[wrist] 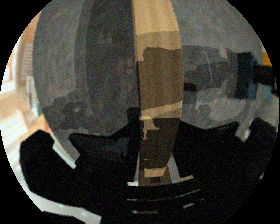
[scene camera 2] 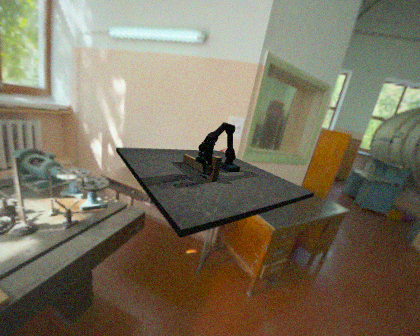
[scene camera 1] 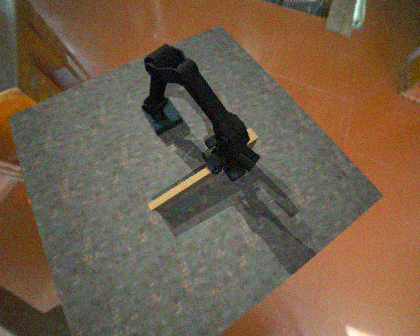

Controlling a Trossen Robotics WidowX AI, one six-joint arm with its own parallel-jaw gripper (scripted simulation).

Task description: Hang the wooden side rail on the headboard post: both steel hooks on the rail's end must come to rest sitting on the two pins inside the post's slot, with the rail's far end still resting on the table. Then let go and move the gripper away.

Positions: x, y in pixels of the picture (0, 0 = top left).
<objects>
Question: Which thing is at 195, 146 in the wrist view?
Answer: My gripper.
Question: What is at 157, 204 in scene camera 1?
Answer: A wooden side rail.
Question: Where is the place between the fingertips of my gripper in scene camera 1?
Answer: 222, 164
</objects>
